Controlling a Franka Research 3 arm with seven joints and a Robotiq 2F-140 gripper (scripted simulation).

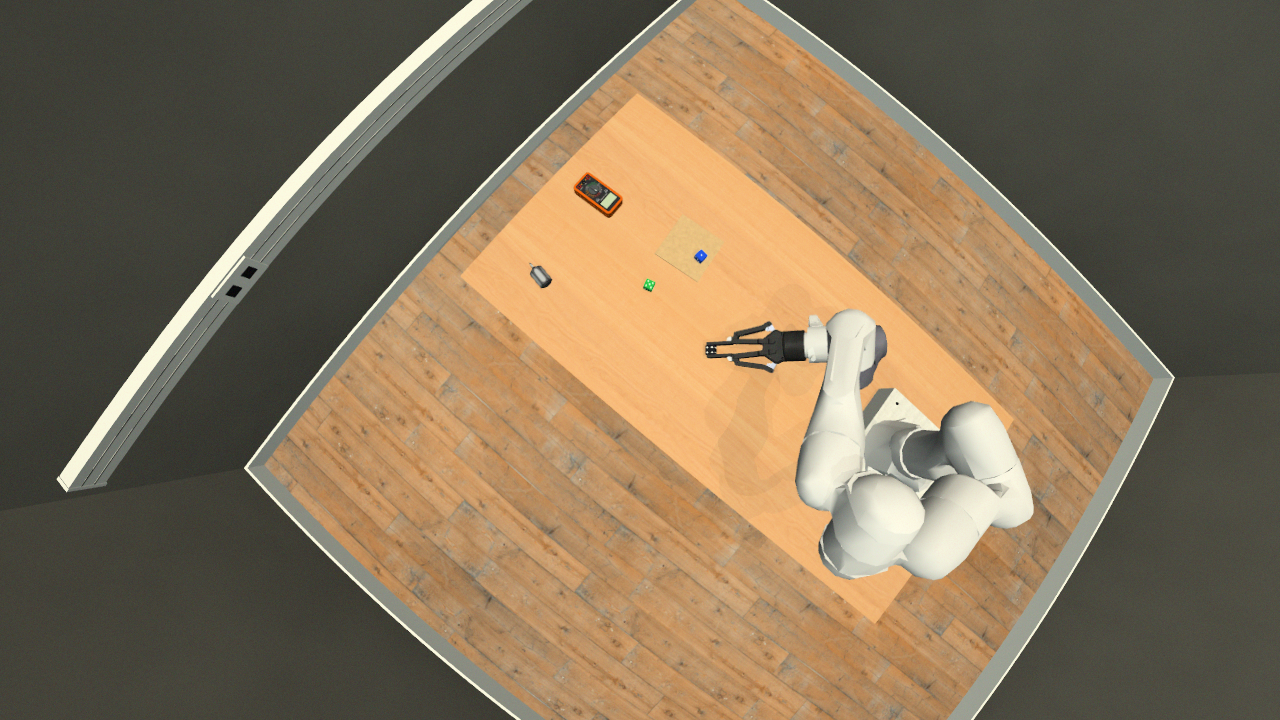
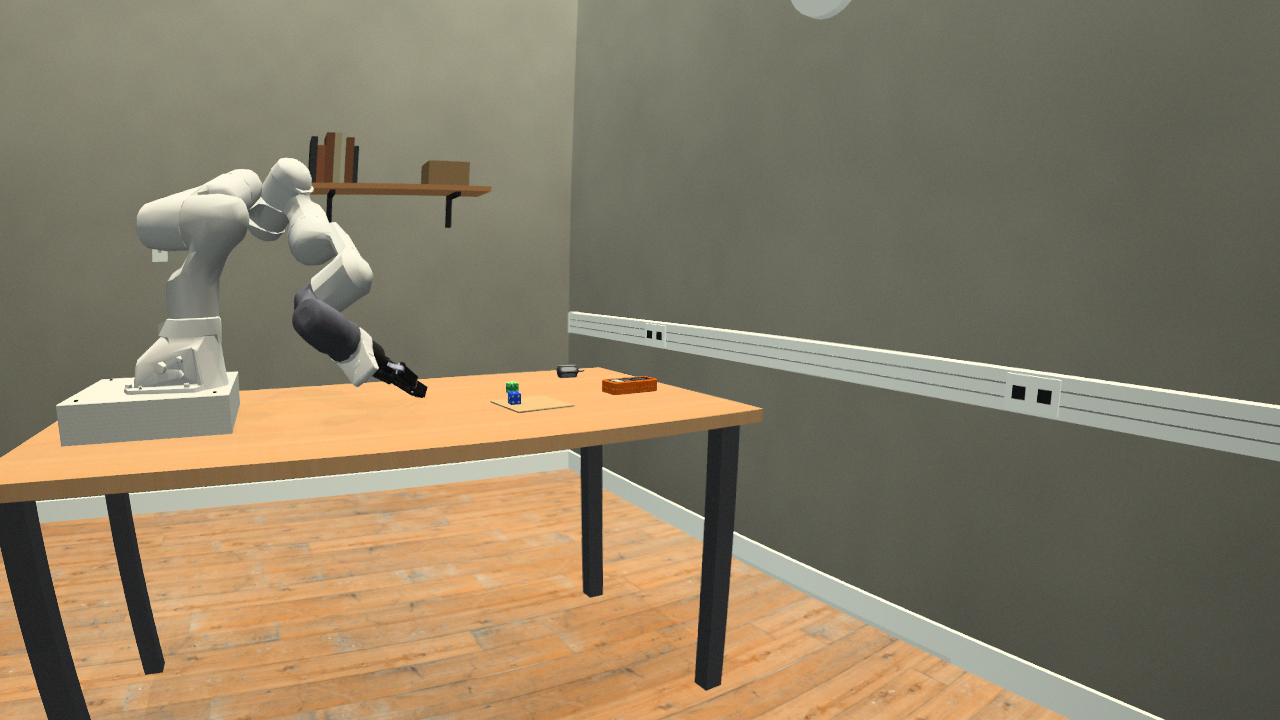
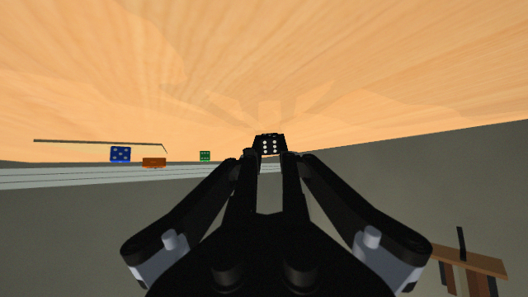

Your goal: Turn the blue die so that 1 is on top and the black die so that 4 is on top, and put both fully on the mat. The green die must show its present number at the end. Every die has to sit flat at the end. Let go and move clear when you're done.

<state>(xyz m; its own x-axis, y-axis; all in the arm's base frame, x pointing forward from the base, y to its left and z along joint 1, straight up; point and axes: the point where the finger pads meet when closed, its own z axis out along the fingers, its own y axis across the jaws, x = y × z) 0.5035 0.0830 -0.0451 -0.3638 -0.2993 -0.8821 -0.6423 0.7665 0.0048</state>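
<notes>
The black die is 20 mm ahead of my hand, 10 mm to the left of it and 10 mm below it. From my hand the other things lie so: tan mat 240 mm ahead, 170 mm to the right, 30 mm below; blue die 200 mm ahead, 170 mm to the right, 10 mm below; green die 250 mm ahead, 20 mm to the right, 20 mm below.
</notes>
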